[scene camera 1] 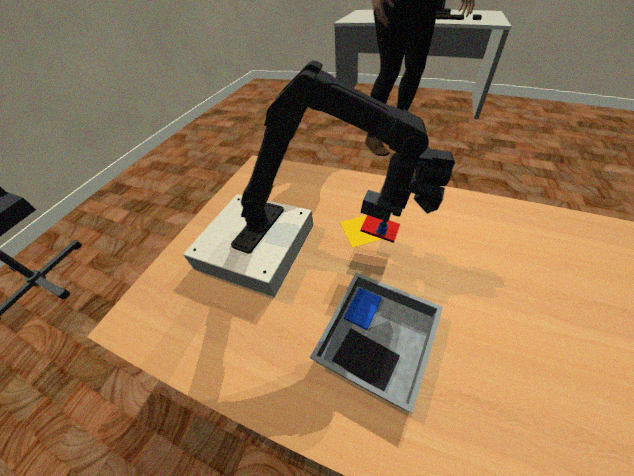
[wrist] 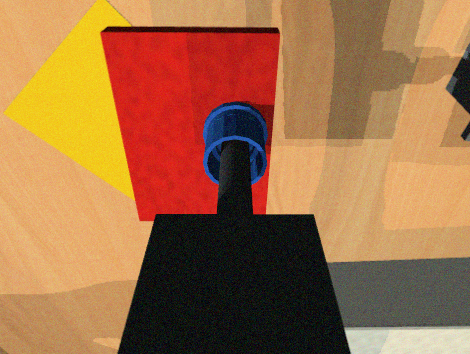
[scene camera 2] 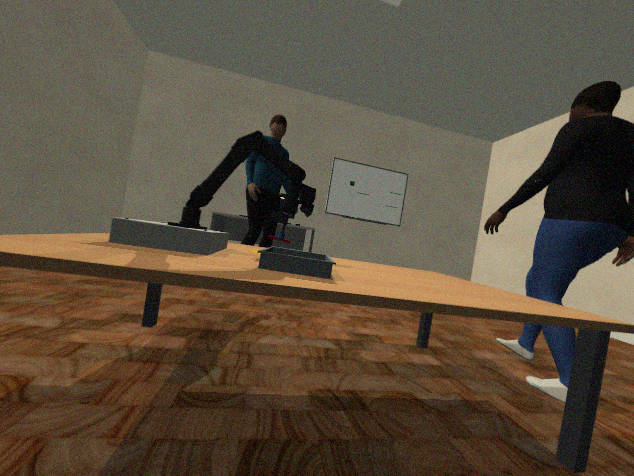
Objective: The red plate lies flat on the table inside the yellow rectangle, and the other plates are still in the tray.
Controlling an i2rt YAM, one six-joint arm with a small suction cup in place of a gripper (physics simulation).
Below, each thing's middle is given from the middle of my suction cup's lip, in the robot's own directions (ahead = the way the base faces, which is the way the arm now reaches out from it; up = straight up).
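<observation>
My suction cup: 9 cm above the yellow rectangle (wrist: 68, 103), 6 cm past it, 7 cm to the right of it. Counted from my suction cup: blue plate (scene camera 1: 364, 305), 8 cm below, 2 cm ahead, 21 cm to the right; red plate (wrist: 165, 81), 1 cm below, 1 cm behind, 2 cm to the left; grey tray (scene camera 1: 406, 324), 7 cm below, 7 cm ahead, 27 cm to the right. Of the things named here, going by their middles, red plate nearest to my suction cup, grey tray farthest from it.
</observation>
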